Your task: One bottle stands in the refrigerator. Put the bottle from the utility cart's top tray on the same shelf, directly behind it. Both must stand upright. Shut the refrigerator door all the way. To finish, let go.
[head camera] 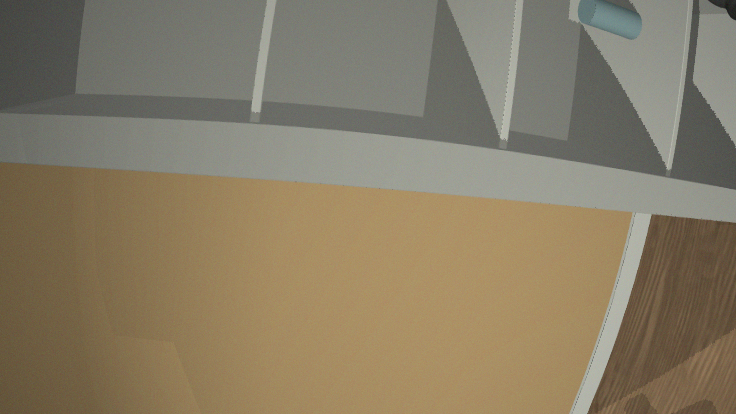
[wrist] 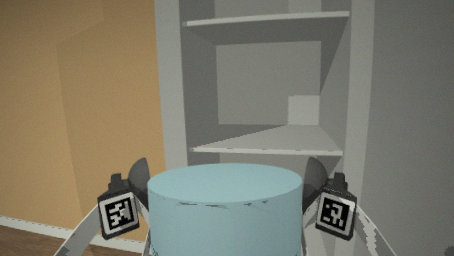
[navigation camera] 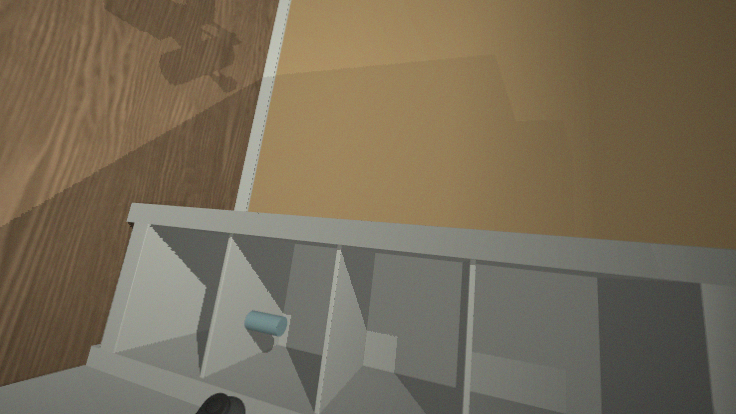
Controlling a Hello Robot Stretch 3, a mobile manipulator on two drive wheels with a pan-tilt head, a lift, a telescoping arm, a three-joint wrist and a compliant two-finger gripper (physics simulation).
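Places are measured from the robot's base along level axes (x ahead, y left, z up), in centimetres.
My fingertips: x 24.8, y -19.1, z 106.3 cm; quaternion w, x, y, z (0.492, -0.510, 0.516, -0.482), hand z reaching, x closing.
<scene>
Behind a point stands the place of what it marks.
My gripper [wrist: 227, 177] {z 106.3, x 24.8, y -19.1 cm} is shut on a light blue bottle [wrist: 225, 225] {z 108.8, x 14.9, y -19.2 cm}, which is upright in the wrist view, in front of the open refrigerator [head camera: 308, 149] {z 122.7, x 80.5, y -2.0 cm} [navigation camera: 437, 236] {z 121.2, x 80.9, y -0.1 cm} [wrist: 172, 100] {z 108.1, x 80.6, y -1.5 cm}. The other light blue bottle [head camera: 612, 19] {z 60.6, x 91.3, y -38.5 cm} [navigation camera: 265, 323] {z 60.8, x 91.1, y -38.8 cm} stands upright on a low shelf [navigation camera: 217, 308] {z 51.4, x 77.5, y -30.4 cm} inside; it does not show in the wrist view, where the held bottle covers the lower middle. A dark rounded part, probably a fingertip, shows at the bottom of the navigation view and the top right corner of the head view. The utility cart does not show.
The open refrigerator door [wrist: 415, 100] {z 109.8, x 46.9, y -51.1 cm} [navigation camera: 87, 388] {z 23.3, x 58.7, y -53.3 cm} stands at the right in the wrist view. Higher shelves [wrist: 270, 19] {z 130.1, x 77.3, y -30.9 cm} [navigation camera: 469, 334] {z 130.7, x 78.5, y -24.0 cm} cross the refrigerator. A tan wall [head camera: 360, 288] {z 99.0, x 143.9, y 32.0 cm} [navigation camera: 411, 128] {z 101.5, x 147.2, y 50.7 cm} [wrist: 115, 100] {z 104.5, x 147.1, y 50.0 cm} with a white baseboard [head camera: 612, 319] {z 5.5, x 144.7, y 44.0 cm} [navigation camera: 262, 113] {z 5.9, x 148.2, y 63.0 cm} runs beside it. The floor [navigation camera: 77, 128] {z 0.0, x 62.8, y 27.3 cm} is wooden.
</scene>
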